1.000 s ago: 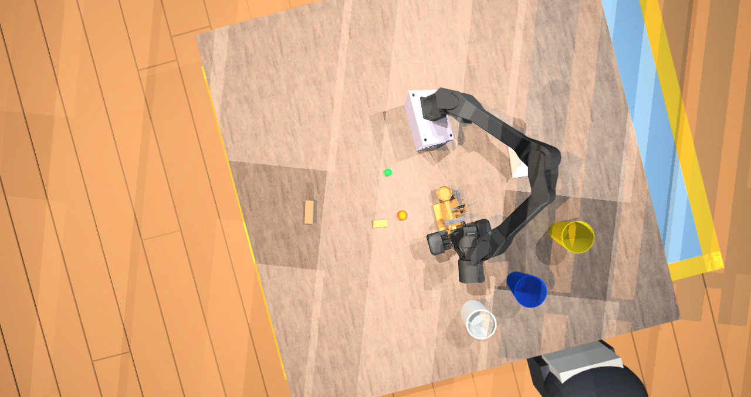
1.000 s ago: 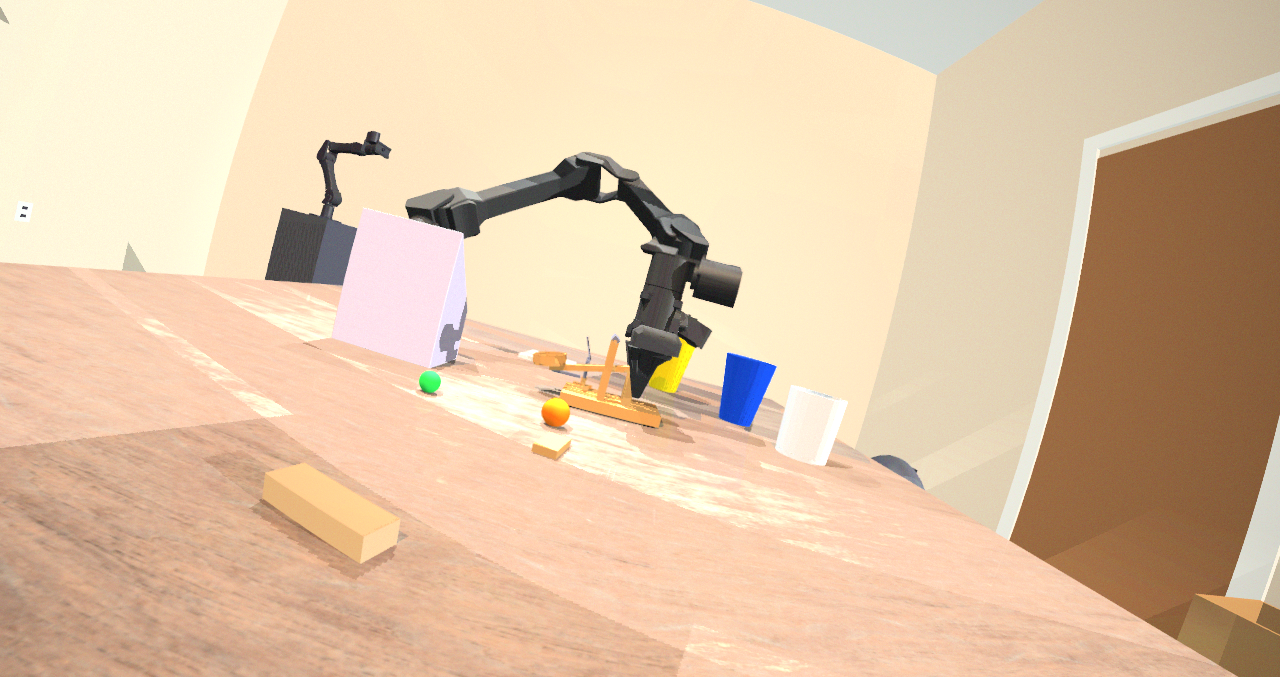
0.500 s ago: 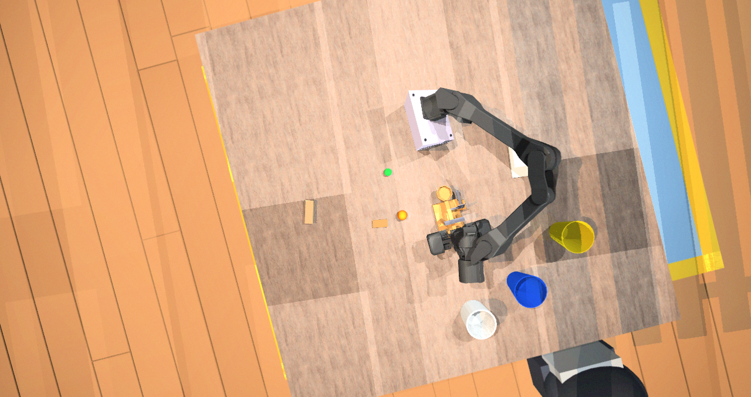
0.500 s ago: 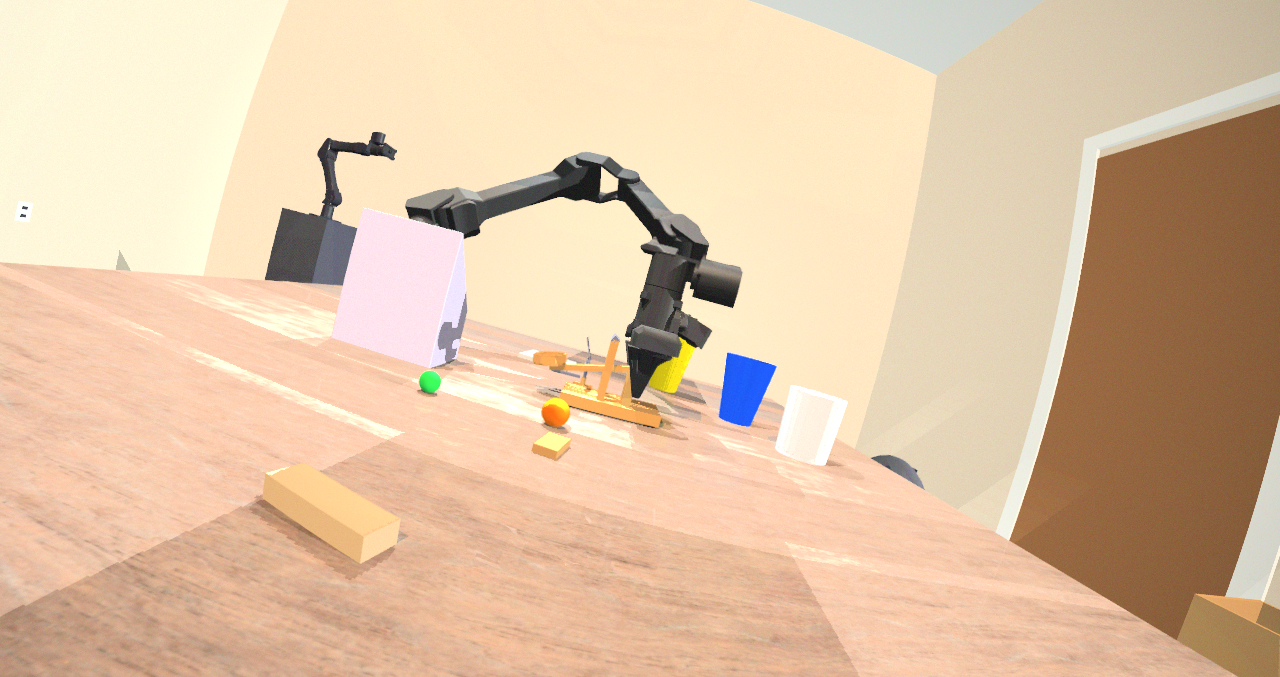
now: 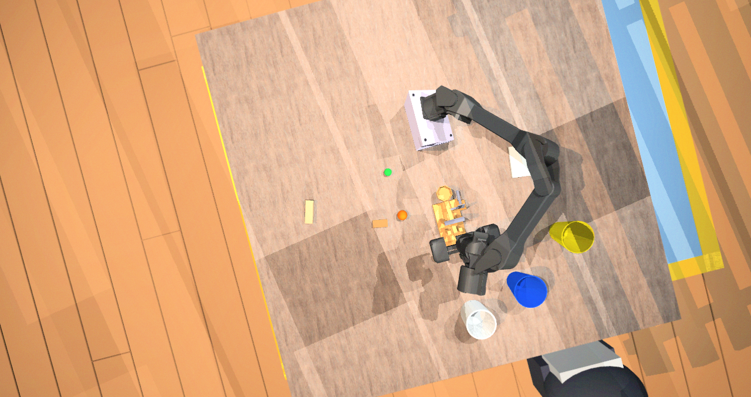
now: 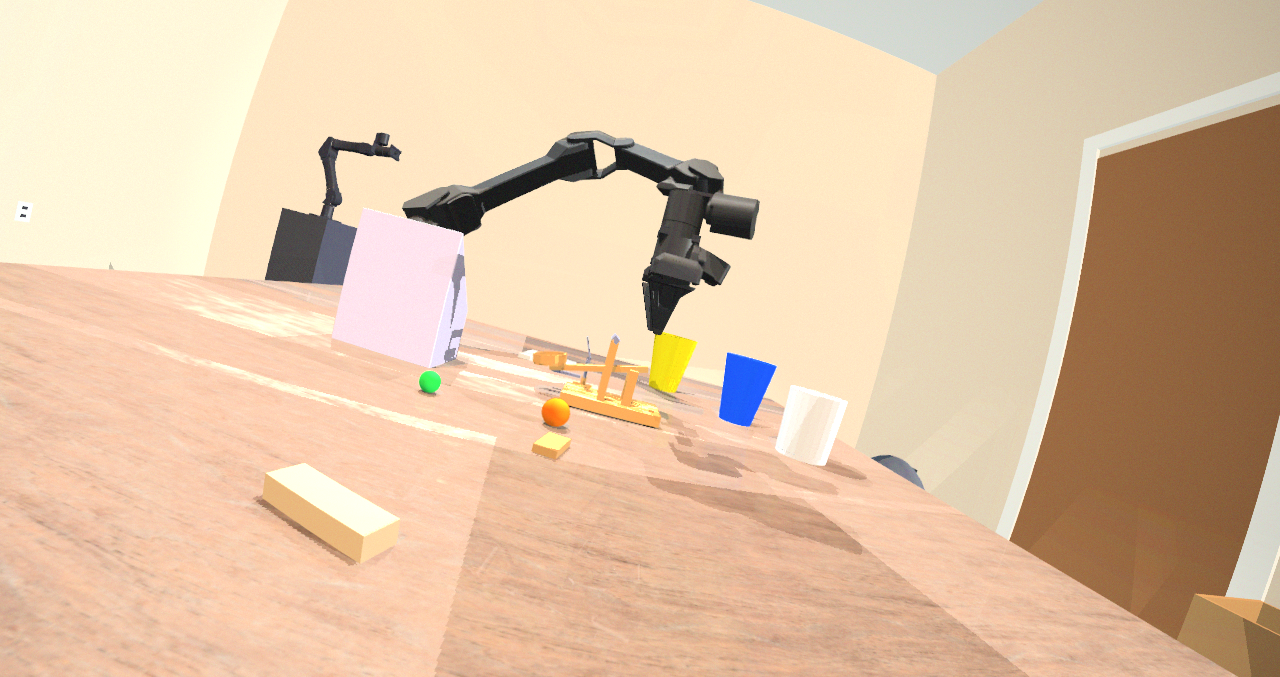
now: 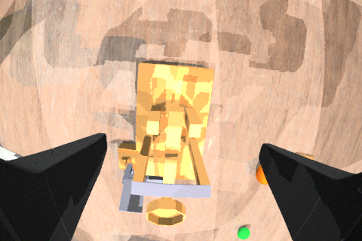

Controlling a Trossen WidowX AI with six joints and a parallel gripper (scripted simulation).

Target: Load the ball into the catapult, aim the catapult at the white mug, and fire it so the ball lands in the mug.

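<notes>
The orange ball is 8 cm behind my gripper tip, 15 cm to the right of it and 11 cm below it. Round my gripper tip: small wooden block 6 cm behind, 22 cm to the right, 12 cm below; then catapult 7 cm behind, 2 cm to the left, 7 cm below; then blue cup 19 cm ahead, 19 cm to the left, 9 cm below.
</notes>
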